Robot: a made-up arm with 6 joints. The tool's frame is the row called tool.
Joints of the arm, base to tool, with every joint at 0 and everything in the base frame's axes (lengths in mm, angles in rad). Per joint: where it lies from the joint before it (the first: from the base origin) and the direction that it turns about. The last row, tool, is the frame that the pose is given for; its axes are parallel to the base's.
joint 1: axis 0 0 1 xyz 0 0 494
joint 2: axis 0 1 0 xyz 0 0 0
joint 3: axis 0 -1 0 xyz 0 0 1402
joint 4: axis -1 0 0 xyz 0 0 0
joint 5: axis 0 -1 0 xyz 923 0 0
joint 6: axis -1 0 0 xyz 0 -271 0
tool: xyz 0 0 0
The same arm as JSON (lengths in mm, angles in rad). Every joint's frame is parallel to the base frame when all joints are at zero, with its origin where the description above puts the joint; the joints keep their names.
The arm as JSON. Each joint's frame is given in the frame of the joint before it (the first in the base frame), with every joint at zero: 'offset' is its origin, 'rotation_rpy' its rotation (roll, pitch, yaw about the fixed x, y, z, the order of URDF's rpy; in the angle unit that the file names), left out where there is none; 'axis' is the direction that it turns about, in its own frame. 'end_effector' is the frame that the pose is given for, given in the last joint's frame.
{"length_unit": "mm", "angle_unit": "rad", "chain": [
  {"id": "joint 1", "offset": [0.0, 0.0, 494.0], "axis": [0.0, 0.0, 1.0]},
  {"id": "joint 2", "offset": [0.0, 0.0, 0.0], "axis": [0.0, 1.0, 0.0]},
  {"id": "joint 3", "offset": [0.0, 0.0, 1402.0], "axis": [0.0, -1.0, 0.0]},
  {"id": "joint 4", "offset": [0.0, 0.0, 0.0], "axis": [-1.0, 0.0, 0.0]},
  {"id": "joint 5", "offset": [923.0, 0.0, 0.0], "axis": [0.0, -1.0, 0.0]},
  {"id": "joint 6", "offset": [0.0, -271.0, 0.0], "axis": [-1.0, 0.0, 0.0]}
], "end_effector": {"offset": [0.0, 0.0, 0.0]}}

